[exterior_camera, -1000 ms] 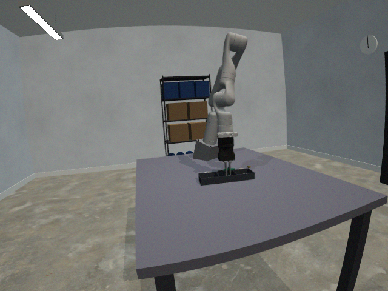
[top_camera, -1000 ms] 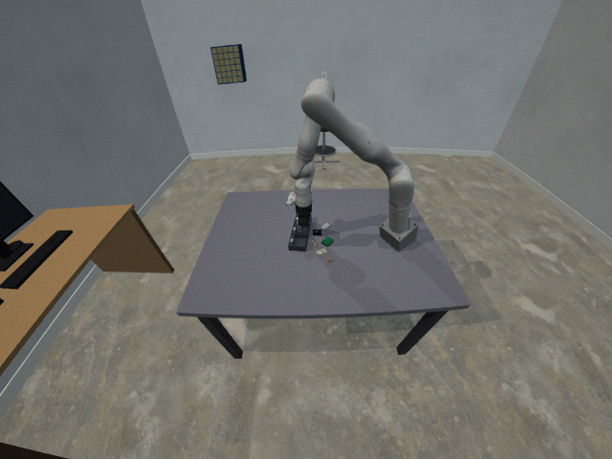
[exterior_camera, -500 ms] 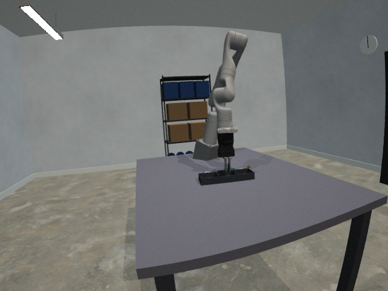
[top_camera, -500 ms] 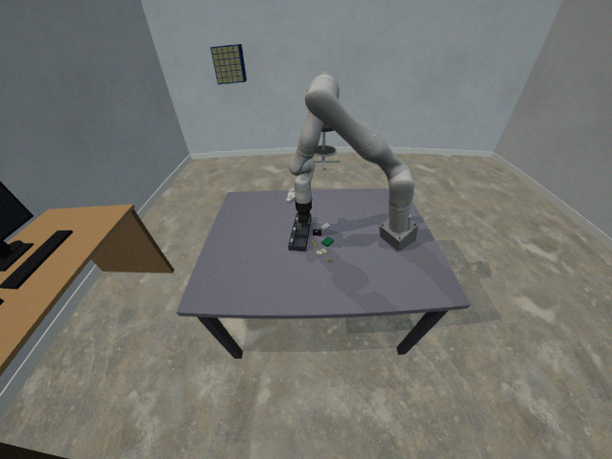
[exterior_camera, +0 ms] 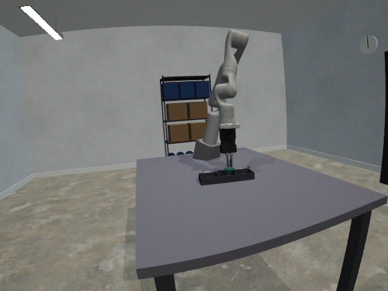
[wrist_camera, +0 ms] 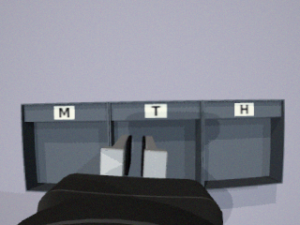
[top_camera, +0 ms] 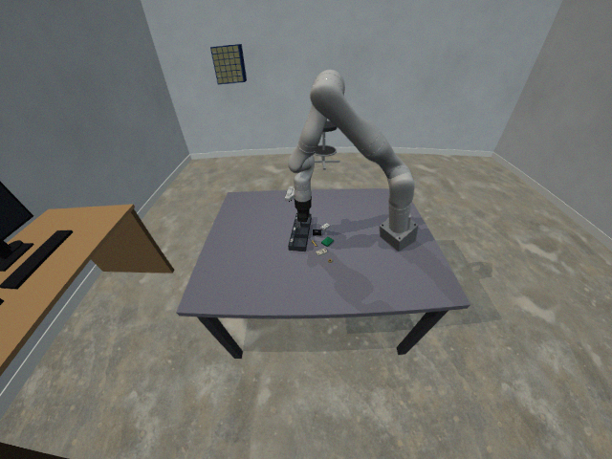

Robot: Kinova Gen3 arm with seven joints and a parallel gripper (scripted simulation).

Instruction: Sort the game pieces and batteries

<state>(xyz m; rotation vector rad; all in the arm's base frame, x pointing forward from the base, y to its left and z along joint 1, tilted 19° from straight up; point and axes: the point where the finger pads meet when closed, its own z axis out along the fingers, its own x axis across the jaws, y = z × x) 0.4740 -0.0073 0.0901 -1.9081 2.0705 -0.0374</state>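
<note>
Right now the cream domino is 120 mm behind my hand, 100 mm to the left of it and 70 mm below it. The rest, counted from my hand: yellow bolt: 80 mm behind, 50 mm to the left, 70 mm below; dark divided bin: 20 mm to the right, 60 mm below; black 9-volt battery: 100 mm behind, 20 mm to the right, 70 mm below.
</note>
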